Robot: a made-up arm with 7 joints. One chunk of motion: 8 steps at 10 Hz.
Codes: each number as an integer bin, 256 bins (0 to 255) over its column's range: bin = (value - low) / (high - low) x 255, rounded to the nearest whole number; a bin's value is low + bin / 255 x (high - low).
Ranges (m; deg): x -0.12..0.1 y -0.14..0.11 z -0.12..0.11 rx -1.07..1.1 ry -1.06..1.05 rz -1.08..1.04
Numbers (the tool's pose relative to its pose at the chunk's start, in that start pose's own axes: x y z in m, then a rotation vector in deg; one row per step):
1: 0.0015 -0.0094 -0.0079 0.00 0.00 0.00
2: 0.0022 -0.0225 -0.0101 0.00 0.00 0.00
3: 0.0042 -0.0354 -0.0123 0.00 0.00 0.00
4: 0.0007 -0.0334 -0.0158 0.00 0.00 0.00
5: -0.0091 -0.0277 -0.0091 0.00 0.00 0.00
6: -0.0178 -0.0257 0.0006 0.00 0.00 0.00
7: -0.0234 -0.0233 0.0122 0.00 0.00 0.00
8: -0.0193 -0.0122 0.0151 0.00 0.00 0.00
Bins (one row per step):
1: 141 133 124 126 128 130
2: 142 120 122 126 128 130
3: 144 107 119 126 128 130
4: 140 109 116 126 128 130
5: 129 115 123 126 128 130
6: 118 117 134 126 128 130
7: 112 119 147 126 128 130
8: 117 130 150 126 128 130

